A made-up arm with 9 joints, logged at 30 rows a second.
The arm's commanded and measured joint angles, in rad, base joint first. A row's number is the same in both.
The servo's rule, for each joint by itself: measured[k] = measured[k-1] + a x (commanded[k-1-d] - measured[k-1]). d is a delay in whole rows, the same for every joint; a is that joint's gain. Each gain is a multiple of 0.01, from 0.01 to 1. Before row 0 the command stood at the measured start. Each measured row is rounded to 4 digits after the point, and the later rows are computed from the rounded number. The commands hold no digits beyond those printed.
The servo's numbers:
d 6
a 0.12 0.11 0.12 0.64 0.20 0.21 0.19 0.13 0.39
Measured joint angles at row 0:
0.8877, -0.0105, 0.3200, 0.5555, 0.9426, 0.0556, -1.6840, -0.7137, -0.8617
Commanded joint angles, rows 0 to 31:
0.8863, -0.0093, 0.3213, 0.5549, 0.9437, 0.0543, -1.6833, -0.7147, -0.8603
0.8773, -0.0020, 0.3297, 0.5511, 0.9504, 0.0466, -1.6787, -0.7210, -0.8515
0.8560, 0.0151, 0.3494, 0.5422, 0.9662, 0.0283, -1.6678, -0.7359, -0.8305
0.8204, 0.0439, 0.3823, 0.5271, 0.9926, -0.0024, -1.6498, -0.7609, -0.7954
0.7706, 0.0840, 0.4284, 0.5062, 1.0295, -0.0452, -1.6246, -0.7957, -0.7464
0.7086, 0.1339, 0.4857, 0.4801, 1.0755, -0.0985, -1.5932, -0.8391, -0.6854
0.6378, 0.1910, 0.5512, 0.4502, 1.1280, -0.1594, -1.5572, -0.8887, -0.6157
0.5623, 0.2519, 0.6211, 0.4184, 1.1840, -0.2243, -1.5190, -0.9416, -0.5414
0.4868, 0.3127, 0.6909, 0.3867, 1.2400, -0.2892, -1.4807, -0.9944, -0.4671
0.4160, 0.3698, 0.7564, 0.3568, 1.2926, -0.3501, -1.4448, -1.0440, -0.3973
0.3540, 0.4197, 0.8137, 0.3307, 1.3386, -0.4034, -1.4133, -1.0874, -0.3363
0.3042, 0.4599, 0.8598, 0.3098, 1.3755, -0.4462, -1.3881, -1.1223, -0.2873
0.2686, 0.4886, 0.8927, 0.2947, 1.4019, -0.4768, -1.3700, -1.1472, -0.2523
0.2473, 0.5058, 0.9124, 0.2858, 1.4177, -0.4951, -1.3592, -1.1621, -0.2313
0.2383, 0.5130, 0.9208, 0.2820, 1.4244, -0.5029, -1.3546, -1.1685, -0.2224
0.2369, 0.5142, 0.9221, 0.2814, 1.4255, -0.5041, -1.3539, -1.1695, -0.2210
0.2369, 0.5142, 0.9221, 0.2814, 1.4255, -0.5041, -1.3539, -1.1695, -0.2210
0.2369, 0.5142, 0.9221, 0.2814, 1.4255, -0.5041, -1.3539, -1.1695, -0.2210
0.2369, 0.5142, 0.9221, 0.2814, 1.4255, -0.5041, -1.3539, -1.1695, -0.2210
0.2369, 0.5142, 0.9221, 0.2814, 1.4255, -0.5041, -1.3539, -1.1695, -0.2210
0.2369, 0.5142, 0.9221, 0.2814, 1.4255, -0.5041, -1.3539, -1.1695, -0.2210
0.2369, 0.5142, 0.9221, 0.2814, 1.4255, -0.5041, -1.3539, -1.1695, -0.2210
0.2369, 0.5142, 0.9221, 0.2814, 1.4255, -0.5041, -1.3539, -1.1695, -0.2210
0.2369, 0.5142, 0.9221, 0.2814, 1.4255, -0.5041, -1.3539, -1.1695, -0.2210
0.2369, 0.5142, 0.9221, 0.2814, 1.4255, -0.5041, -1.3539, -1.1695, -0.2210
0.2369, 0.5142, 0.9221, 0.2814, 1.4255, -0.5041, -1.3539, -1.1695, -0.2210
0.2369, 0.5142, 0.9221, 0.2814, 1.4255, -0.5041, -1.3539, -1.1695, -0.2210
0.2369, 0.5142, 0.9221, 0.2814, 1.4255, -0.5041, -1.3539, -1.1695, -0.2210
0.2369, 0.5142, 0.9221, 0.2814, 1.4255, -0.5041, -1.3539, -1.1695, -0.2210
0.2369, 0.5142, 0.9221, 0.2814, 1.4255, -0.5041, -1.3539, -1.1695, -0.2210
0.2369, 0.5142, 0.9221, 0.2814, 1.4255, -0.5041, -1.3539, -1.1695, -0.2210
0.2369, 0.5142, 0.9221, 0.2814, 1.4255, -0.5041, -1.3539, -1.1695, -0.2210
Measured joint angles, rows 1 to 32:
0.8877, -0.0105, 0.3200, 0.5555, 0.9426, 0.0556, -1.6840, -0.7137, -0.8617
0.8877, -0.0105, 0.3200, 0.5555, 0.9426, 0.0556, -1.6840, -0.7137, -0.8617
0.8877, -0.0105, 0.3200, 0.5555, 0.9426, 0.0556, -1.6840, -0.7137, -0.8617
0.8877, -0.0105, 0.3200, 0.5555, 0.9426, 0.0556, -1.6840, -0.7137, -0.8617
0.8877, -0.0105, 0.3200, 0.5555, 0.9426, 0.0556, -1.6840, -0.7137, -0.8617
0.8877, -0.0105, 0.3200, 0.5555, 0.9426, 0.0556, -1.6840, -0.7137, -0.8617
0.8875, -0.0104, 0.3202, 0.5551, 0.9428, 0.0553, -1.6839, -0.7138, -0.8612
0.8863, -0.0095, 0.3213, 0.5525, 0.9443, 0.0535, -1.6829, -0.7147, -0.8574
0.8827, -0.0068, 0.3247, 0.5459, 0.9487, 0.0482, -1.6800, -0.7175, -0.8469
0.8752, -0.0012, 0.3316, 0.5339, 0.9575, 0.0376, -1.6743, -0.7231, -0.8268
0.8626, 0.0082, 0.3432, 0.5162, 0.9719, 0.0202, -1.6649, -0.7325, -0.7954
0.8441, 0.0220, 0.3603, 0.4931, 0.9926, -0.0047, -1.6513, -0.7464, -0.7525
0.8193, 0.0406, 0.3832, 0.4656, 1.0197, -0.0372, -1.6334, -0.7649, -0.6991
0.7885, 0.0638, 0.4117, 0.4354, 1.0526, -0.0765, -1.6117, -0.7879, -0.6376
0.7523, 0.0912, 0.4452, 0.4042, 1.0901, -0.1212, -1.5868, -0.8147, -0.5711
0.7119, 0.1218, 0.4825, 0.3739, 1.1306, -0.1693, -1.5598, -0.8445, -0.5033
0.6690, 0.1546, 0.5222, 0.3463, 1.1722, -0.2185, -1.5320, -0.8761, -0.4382
0.6252, 0.1882, 0.5627, 0.3229, 1.2129, -0.2663, -1.5047, -0.9081, -0.3793
0.5824, 0.2212, 0.6023, 0.3049, 1.2507, -0.3105, -1.4791, -0.9392, -0.3298
0.5422, 0.2525, 0.6395, 0.2927, 1.2841, -0.3493, -1.4563, -0.9682, -0.2914
0.5057, 0.2812, 0.6733, 0.2859, 1.3122, -0.3816, -1.4370, -0.9942, -0.2645
0.4734, 0.3068, 0.7032, 0.2830, 1.3349, -0.4073, -1.4212, -1.0170, -0.2475
0.4450, 0.3296, 0.7295, 0.2820, 1.3530, -0.4276, -1.4084, -1.0368, -0.2372
0.4200, 0.3499, 0.7526, 0.2816, 1.3675, -0.4437, -1.3980, -1.0541, -0.2309
0.3980, 0.3680, 0.7729, 0.2815, 1.3791, -0.4564, -1.3896, -1.0691, -0.2270
0.3787, 0.3841, 0.7908, 0.2814, 1.3884, -0.4664, -1.3828, -1.0822, -0.2247
0.3617, 0.3984, 0.8066, 0.2814, 1.3958, -0.4743, -1.3773, -1.0935, -0.2233
0.3467, 0.4111, 0.8205, 0.2814, 1.4017, -0.4806, -1.3729, -1.1034, -0.2224
0.3335, 0.4224, 0.8327, 0.2814, 1.4065, -0.4855, -1.3693, -1.1120, -0.2219
0.3219, 0.4325, 0.8434, 0.2814, 1.4103, -0.4894, -1.3664, -1.1195, -0.2215
0.3117, 0.4415, 0.8528, 0.2814, 1.4133, -0.4925, -1.3640, -1.1260, -0.2213
0.3027, 0.4495, 0.8611, 0.2814, 1.4157, -0.4949, -1.3621, -1.1317, -0.2212

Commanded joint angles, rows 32 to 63:
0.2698, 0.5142, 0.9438, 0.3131, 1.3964, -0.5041, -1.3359, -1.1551, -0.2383
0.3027, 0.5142, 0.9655, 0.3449, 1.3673, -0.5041, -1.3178, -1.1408, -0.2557
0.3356, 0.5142, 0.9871, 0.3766, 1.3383, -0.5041, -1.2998, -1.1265, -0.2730
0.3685, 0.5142, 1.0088, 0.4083, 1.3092, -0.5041, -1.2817, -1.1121, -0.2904
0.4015, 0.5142, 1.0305, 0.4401, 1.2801, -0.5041, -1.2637, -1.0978, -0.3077
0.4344, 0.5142, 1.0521, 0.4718, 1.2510, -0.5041, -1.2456, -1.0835, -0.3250
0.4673, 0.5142, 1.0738, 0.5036, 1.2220, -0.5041, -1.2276, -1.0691, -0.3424
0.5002, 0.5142, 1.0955, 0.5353, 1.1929, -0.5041, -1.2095, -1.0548, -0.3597
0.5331, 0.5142, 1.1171, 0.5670, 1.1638, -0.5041, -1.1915, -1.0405, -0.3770
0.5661, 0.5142, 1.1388, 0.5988, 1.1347, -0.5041, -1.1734, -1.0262, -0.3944
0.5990, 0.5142, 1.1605, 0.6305, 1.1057, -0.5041, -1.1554, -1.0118, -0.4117
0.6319, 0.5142, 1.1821, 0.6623, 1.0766, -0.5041, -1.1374, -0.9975, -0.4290
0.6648, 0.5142, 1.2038, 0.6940, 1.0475, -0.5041, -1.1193, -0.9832, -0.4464
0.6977, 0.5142, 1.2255, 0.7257, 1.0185, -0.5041, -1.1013, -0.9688, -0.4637
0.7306, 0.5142, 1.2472, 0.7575, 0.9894, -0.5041, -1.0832, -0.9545, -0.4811
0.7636, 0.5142, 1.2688, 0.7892, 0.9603, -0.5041, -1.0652, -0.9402, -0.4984
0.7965, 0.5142, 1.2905, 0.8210, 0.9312, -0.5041, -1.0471, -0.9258, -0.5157
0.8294, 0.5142, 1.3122, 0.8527, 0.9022, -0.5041, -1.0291, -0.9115, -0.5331
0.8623, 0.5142, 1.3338, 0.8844, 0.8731, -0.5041, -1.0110, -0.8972, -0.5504
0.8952, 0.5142, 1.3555, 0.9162, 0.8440, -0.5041, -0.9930, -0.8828, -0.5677
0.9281, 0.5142, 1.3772, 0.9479, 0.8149, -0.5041, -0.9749, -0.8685, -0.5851
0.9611, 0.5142, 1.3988, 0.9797, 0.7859, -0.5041, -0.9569, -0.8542, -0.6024
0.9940, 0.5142, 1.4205, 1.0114, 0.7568, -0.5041, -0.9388, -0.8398, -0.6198
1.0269, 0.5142, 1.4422, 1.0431, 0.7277, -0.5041, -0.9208, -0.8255, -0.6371
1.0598, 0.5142, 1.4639, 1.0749, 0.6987, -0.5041, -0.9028, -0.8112, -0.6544
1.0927, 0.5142, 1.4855, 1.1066, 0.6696, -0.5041, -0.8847, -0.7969, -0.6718
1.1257, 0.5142, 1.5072, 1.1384, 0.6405, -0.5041, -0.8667, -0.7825, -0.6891
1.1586, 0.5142, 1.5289, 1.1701, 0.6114, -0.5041, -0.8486, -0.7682, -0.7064
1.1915, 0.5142, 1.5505, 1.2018, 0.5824, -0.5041, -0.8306, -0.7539, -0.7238
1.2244, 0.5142, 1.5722, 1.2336, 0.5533, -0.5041, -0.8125, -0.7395, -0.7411
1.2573, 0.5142, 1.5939, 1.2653, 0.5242, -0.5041, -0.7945, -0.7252, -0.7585
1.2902, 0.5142, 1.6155, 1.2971, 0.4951, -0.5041, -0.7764, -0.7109, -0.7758
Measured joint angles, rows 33 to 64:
0.2948, 0.4566, 0.8684, 0.2814, 1.4177, -0.4968, -1.3605, -1.1366, -0.2211
0.2879, 0.4629, 0.8748, 0.2814, 1.4193, -0.4983, -1.3592, -1.1409, -0.2211
0.2818, 0.4685, 0.8805, 0.2814, 1.4205, -0.4995, -1.3582, -1.1446, -0.2211
0.2764, 0.4735, 0.8855, 0.2814, 1.4215, -0.5005, -1.3574, -1.1478, -0.2211
0.2717, 0.4780, 0.8899, 0.2814, 1.4223, -0.5013, -1.3567, -1.1506, -0.2211
0.2675, 0.4820, 0.8938, 0.2814, 1.4229, -0.5019, -1.3562, -1.1531, -0.2211
0.2678, 0.4855, 0.8998, 0.3017, 1.4176, -0.5024, -1.3523, -1.1534, -0.2278
0.2720, 0.4887, 0.9077, 0.3293, 1.4075, -0.5028, -1.3457, -1.1518, -0.2387
0.2796, 0.4915, 0.9172, 0.3596, 1.3937, -0.5031, -1.3370, -1.1485, -0.2521
0.2903, 0.4940, 0.9282, 0.3908, 1.3768, -0.5033, -1.3265, -1.1438, -0.2670
0.3036, 0.4962, 0.9405, 0.4224, 1.3575, -0.5035, -1.3146, -1.1378, -0.2829
0.3193, 0.4982, 0.9539, 0.4540, 1.3362, -0.5036, -1.3015, -1.1307, -0.2993
0.3371, 0.5000, 0.9683, 0.4857, 1.3134, -0.5037, -1.2875, -1.1227, -0.3161
0.3567, 0.5016, 0.9836, 0.5174, 1.2893, -0.5038, -1.2727, -1.1139, -0.3331
0.3779, 0.5030, 0.9996, 0.5491, 1.2642, -0.5039, -1.2573, -1.1044, -0.3502
0.4005, 0.5042, 1.0163, 0.5809, 1.2383, -0.5039, -1.2414, -1.0942, -0.3674
0.4243, 0.5053, 1.0336, 0.6126, 1.2118, -0.5039, -1.2251, -1.0835, -0.3847
0.4492, 0.5063, 1.0514, 0.6444, 1.1848, -0.5039, -1.2084, -1.0723, -0.4020
0.4751, 0.5072, 1.0697, 0.6761, 1.1573, -0.5039, -1.1915, -1.0607, -0.4193
0.5018, 0.5080, 1.0884, 0.7078, 1.1295, -0.5039, -1.1744, -1.0488, -0.4366
0.5293, 0.5087, 1.1075, 0.7396, 1.1015, -0.5039, -1.1571, -1.0365, -0.4540
0.5574, 0.5093, 1.1269, 0.7713, 1.0733, -0.5039, -1.1396, -1.0240, -0.4713
0.5861, 0.5098, 1.1465, 0.8031, 1.0449, -0.5039, -1.1220, -1.0112, -0.4886
0.6153, 0.5103, 1.1664, 0.8348, 1.0164, -0.5039, -1.1043, -0.9982, -0.5060
0.6449, 0.5107, 1.1865, 0.8665, 0.9877, -0.5039, -1.0866, -0.9851, -0.5233
0.6749, 0.5111, 1.2068, 0.8983, 0.9590, -0.5039, -1.0688, -0.9718, -0.5406
0.7053, 0.5114, 1.2272, 0.9300, 0.9302, -0.5039, -1.0510, -0.9584, -0.5580
0.7360, 0.5117, 1.2478, 0.9618, 0.9013, -0.5039, -1.0331, -0.9449, -0.5753
0.7670, 0.5120, 1.2685, 0.9935, 0.8724, -0.5039, -1.0152, -0.9312, -0.5927
0.7982, 0.5122, 1.2893, 1.0252, 0.8435, -0.5039, -0.9973, -0.9175, -0.6100
0.8296, 0.5124, 1.3103, 1.0570, 0.8145, -0.5039, -0.9793, -0.9037, -0.6273
0.8612, 0.5126, 1.3313, 1.0887, 0.7855, -0.5039, -0.9613, -0.8898, -0.6447

